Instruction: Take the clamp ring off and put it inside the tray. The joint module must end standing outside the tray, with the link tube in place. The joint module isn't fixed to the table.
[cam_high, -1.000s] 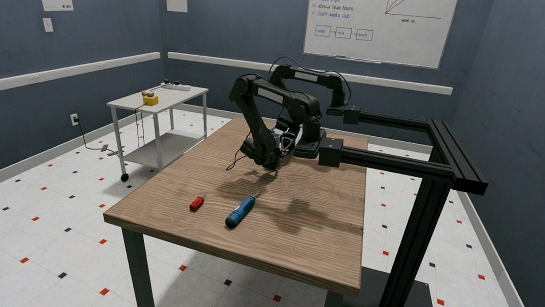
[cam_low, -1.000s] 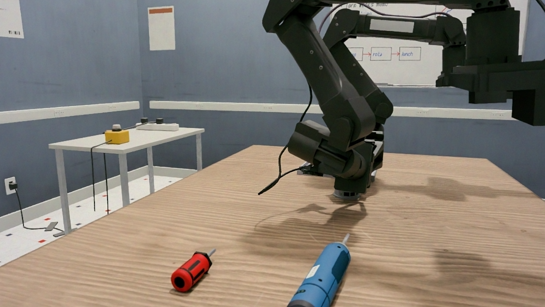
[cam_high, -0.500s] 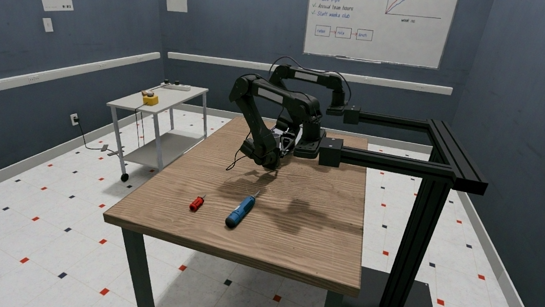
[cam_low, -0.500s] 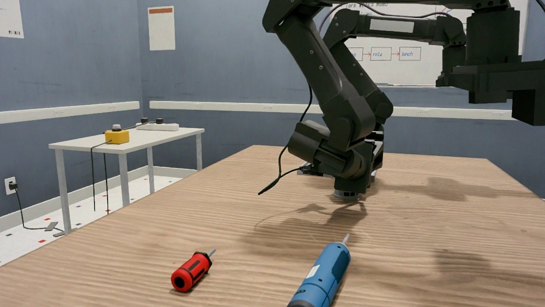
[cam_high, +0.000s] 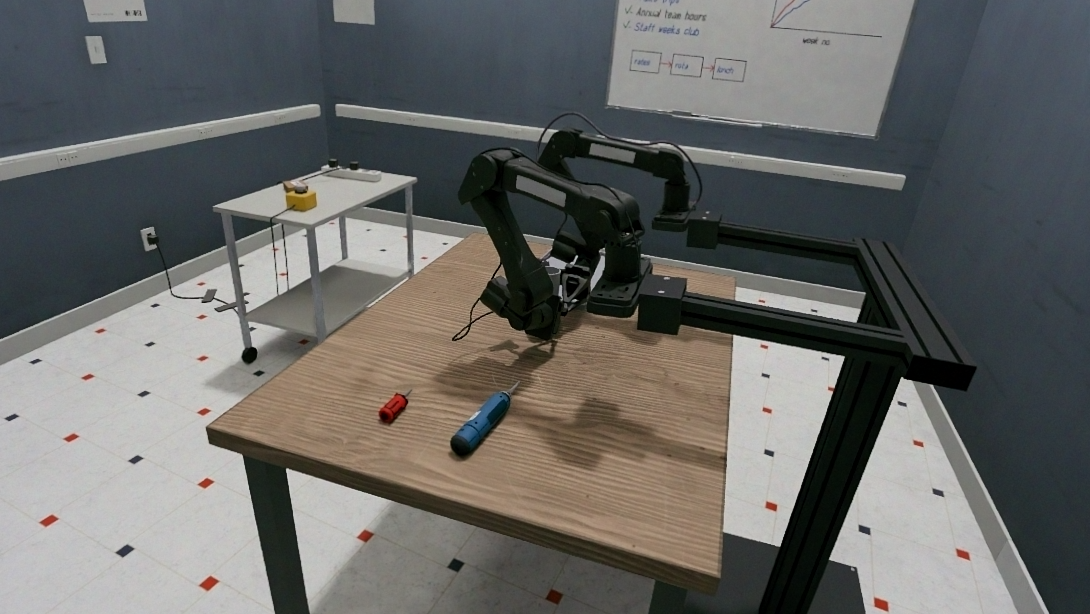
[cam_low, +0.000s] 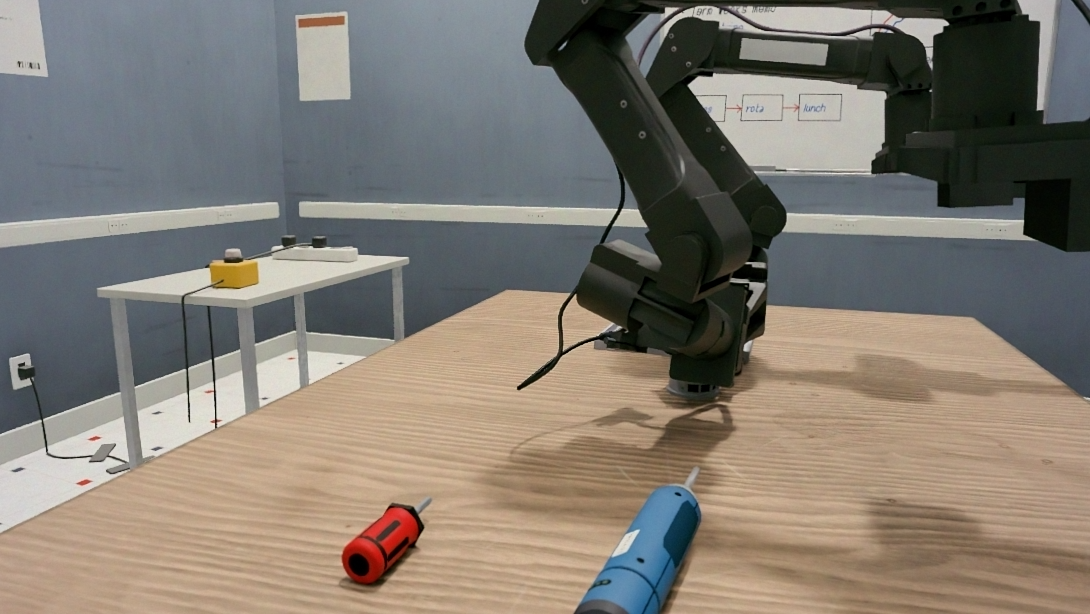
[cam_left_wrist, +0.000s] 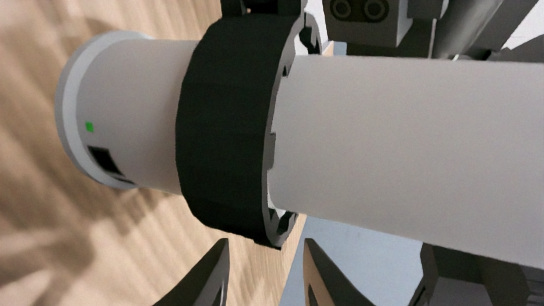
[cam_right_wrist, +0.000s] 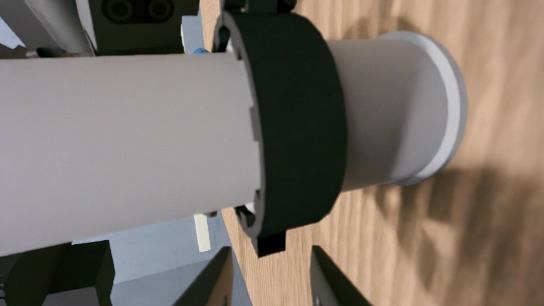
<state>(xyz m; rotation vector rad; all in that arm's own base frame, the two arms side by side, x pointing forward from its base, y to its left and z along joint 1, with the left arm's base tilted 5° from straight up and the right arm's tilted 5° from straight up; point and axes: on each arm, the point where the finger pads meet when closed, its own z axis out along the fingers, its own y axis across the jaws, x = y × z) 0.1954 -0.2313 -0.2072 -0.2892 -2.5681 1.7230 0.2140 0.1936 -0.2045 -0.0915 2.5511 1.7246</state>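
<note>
My left gripper is now 4 cm short of the dark clamp ring, 3 cm to the left of it and 1 cm above it. From my left hand the other things lie so: small screw: 20 cm to the right, 9 cm ahead, 6 cm below; then grey link tube: 4 cm ahead, 4 cm above, 3 cm to the right; then grey joint module: 4 cm below, 4 cm ahead, 3 cm to the right.
My right hand is 4 cm short of the dark clamp ring, 3 cm to the right of it and 1 cm above it. From my right hand the other things lie so: small screw (9 cm ahead, 14 cm to the right, 6 cm below); then grey link tube (4 cm ahead, 2 cm to the left, 4 cm above); then grey joint module (4 cm ahead, 3 cm to the left, 4 cm below).
</note>
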